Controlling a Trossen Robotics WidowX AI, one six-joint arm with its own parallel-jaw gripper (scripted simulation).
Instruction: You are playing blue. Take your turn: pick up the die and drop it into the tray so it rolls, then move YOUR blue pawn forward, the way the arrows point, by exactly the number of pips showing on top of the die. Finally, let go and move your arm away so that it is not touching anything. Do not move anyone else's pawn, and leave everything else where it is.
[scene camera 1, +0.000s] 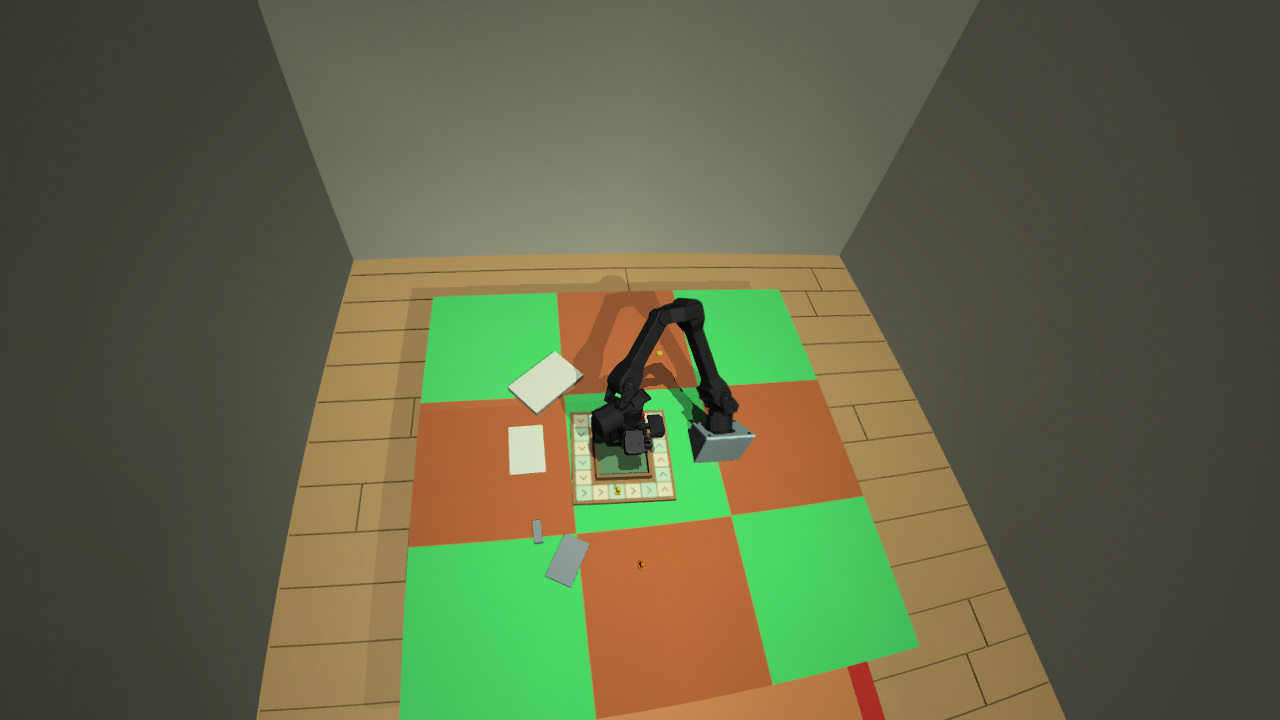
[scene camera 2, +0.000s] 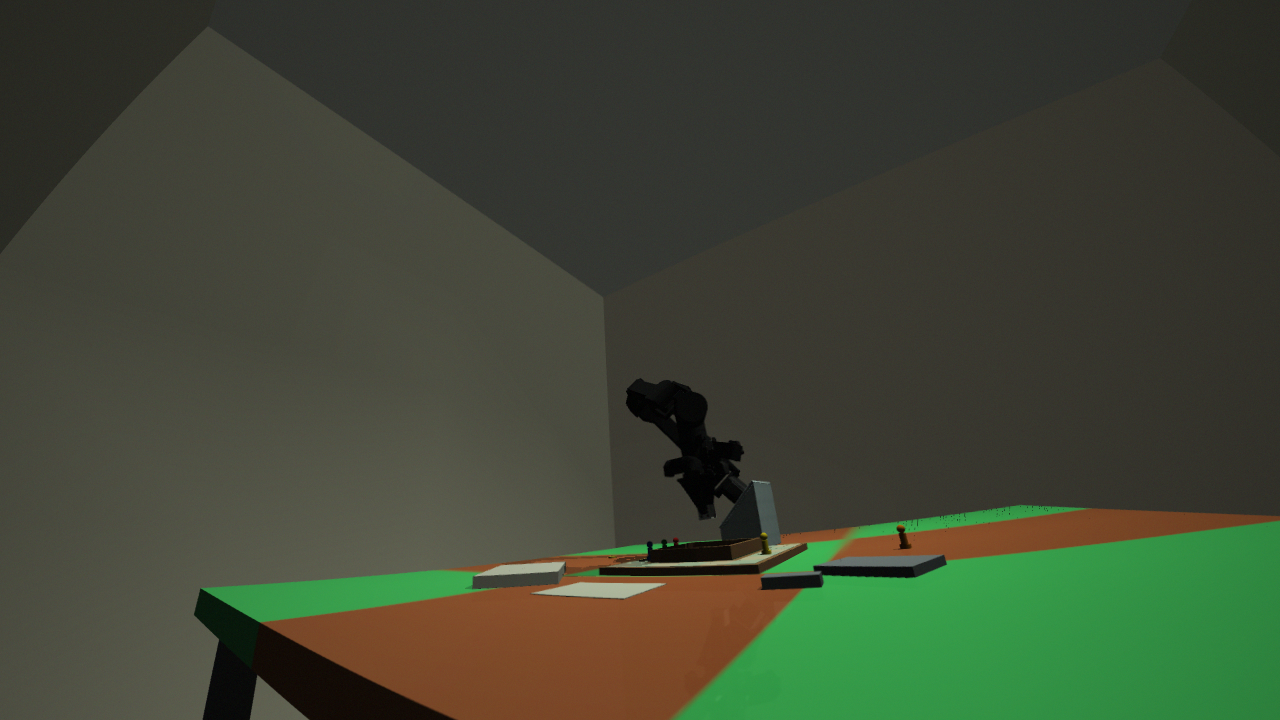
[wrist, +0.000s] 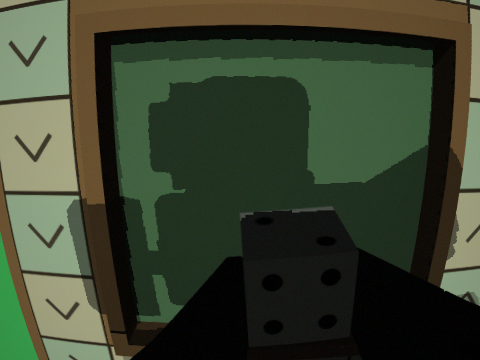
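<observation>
A grey die is held by my gripper (scene camera 2: 707, 514), (scene camera 1: 625, 444), (wrist: 291, 267). The green-floored tray is visible at (scene camera 1: 611, 459) and (wrist: 208, 124). I see a grey slab at (scene camera 2: 910, 566) and (scene camera 1: 571, 552); in the wrist view the slab is out of frame. I also see a small grey block (scene camera 2: 803, 579), and in the wrist view this block is out of frame.
</observation>
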